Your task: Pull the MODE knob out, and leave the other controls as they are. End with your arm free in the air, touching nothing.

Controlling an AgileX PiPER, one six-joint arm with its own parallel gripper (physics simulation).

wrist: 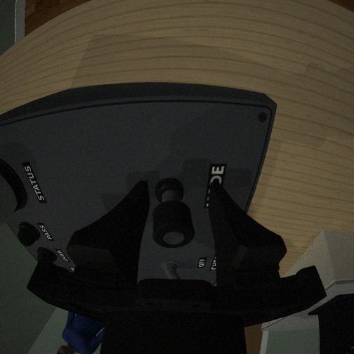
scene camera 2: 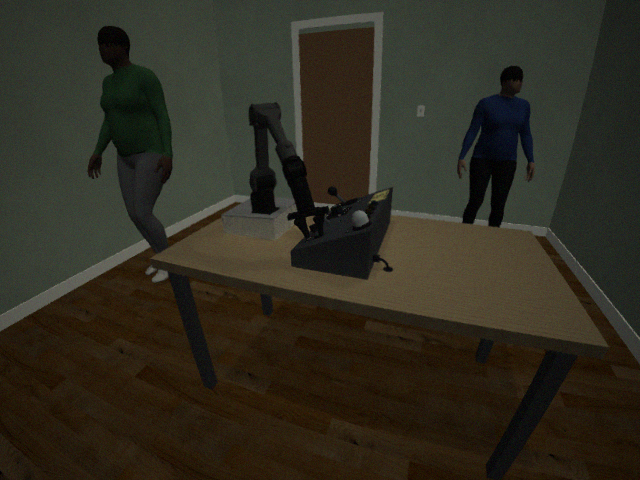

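Observation:
The MODE knob [wrist: 173,223] is a black knob on a narrower stem with a round collar, standing up from the dark control panel [wrist: 125,130] [scene camera 2: 336,255]. The MODE label [wrist: 217,175] lies beside it, partly covered by a fingertip. My gripper [wrist: 178,192] [scene camera 2: 313,236] is open, low over the panel's near end. One finger stands on each side of the knob in the wrist view, with a gap visible on both sides. In scene camera 2 the knob is hidden behind the fingers.
A small toggle lever [wrist: 171,270] stands close to the knob, by the OFF label. The PASS button [wrist: 28,233] and a white dome [scene camera 2: 360,219] are on the panel. A black lever [scene camera 2: 332,191] rises at the back. A cable [scene camera 2: 383,261] comes out at the side. Two people stand beyond the table [scene camera 2: 465,268].

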